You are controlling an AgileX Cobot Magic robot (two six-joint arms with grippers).
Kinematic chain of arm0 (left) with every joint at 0, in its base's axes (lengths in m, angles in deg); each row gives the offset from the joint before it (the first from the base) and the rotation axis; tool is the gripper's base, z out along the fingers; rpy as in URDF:
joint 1: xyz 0 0 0.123 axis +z
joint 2: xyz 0 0 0 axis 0.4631 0.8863 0
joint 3: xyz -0.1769 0.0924 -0.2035 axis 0.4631 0.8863 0
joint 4: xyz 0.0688 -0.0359 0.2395 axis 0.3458 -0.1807 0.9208
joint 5: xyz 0 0 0 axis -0.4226 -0.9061 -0.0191
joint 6: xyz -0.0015 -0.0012 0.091 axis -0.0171 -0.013 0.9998
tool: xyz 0 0 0 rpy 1.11 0.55 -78.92
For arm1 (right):
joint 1: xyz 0 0 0.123 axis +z
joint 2: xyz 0 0 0 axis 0.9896 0.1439 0
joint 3: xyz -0.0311 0.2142 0.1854 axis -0.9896 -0.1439 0
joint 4: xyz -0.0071 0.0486 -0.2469 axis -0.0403 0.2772 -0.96
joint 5: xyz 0 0 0 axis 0.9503 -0.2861 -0.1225
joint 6: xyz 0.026 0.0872 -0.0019 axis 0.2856 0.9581 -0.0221
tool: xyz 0 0 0 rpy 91.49 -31.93 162.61
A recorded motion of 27 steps. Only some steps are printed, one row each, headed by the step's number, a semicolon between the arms.
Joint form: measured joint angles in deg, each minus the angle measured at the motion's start. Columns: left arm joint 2, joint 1, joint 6, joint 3, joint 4, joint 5; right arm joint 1, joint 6, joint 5, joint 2, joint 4, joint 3.
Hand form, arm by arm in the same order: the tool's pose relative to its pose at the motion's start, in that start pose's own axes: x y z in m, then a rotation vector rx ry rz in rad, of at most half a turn. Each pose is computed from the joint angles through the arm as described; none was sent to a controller.
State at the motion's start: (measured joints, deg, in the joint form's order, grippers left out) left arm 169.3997 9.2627 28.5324 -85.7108 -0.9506 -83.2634; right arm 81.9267 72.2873 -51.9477 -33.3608 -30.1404 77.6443
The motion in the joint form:
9: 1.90 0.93 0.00 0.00 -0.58 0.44; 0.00 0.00 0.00 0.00 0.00 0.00
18: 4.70 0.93 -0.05 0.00 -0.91 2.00; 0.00 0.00 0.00 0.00 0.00 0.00
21: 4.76 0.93 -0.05 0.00 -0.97 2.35; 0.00 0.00 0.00 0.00 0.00 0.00
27: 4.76 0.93 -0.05 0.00 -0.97 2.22; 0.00 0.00 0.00 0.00 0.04 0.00
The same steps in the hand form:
9: -0.0026 0.0052 0.0147 -0.0061 0.0258 -0.0202; 0.0000 0.0000 0.0000 0.0000 0.0000 0.0000
18: -0.0030 0.0039 0.0362 -0.0103 0.0477 -0.0233; 0.0000 0.0000 0.0000 0.0000 0.0000 0.0000
21: -0.0035 0.0036 0.0367 -0.0074 0.0434 -0.0238; 0.0000 0.0000 0.0000 0.0000 0.0000 0.0000
27: -0.0033 0.0037 0.0367 -0.0083 0.0455 -0.0238; 0.0000 0.0000 0.0000 -0.0003 0.0000 0.0006

